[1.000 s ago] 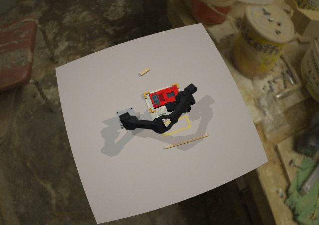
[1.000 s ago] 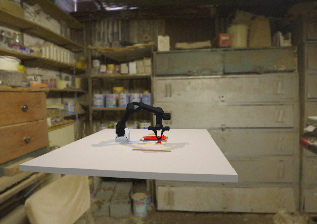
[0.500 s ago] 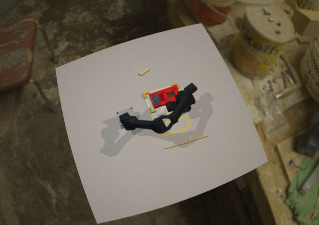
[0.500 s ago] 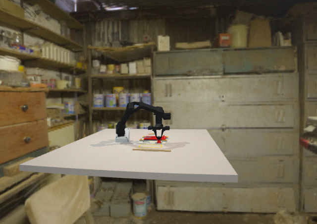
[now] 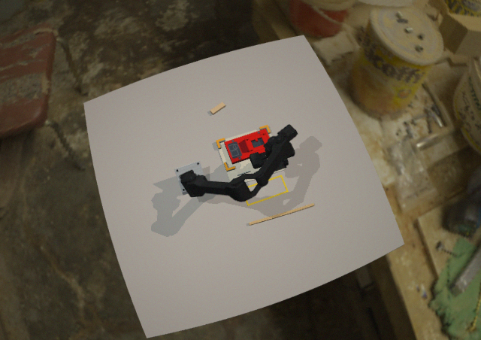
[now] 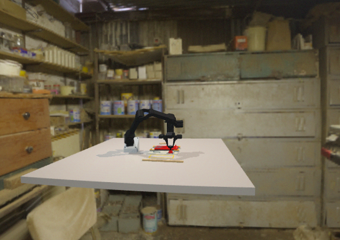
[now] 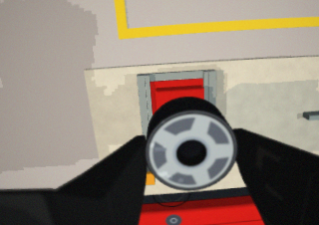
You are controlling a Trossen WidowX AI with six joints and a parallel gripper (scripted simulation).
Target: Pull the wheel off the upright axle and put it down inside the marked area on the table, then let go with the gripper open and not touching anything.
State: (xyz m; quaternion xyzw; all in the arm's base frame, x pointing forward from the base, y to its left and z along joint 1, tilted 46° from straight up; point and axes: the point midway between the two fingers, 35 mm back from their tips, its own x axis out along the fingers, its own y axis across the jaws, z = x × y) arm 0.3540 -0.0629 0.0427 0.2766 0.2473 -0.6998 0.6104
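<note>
Now: gripper tip 50 mm past the thin wooden stick, 220 mm to the left of it and 50 mm above it. Also, from my gripper tip: wooden block: 90 mm behind, 370 mm to the left, 50 mm below.
</note>
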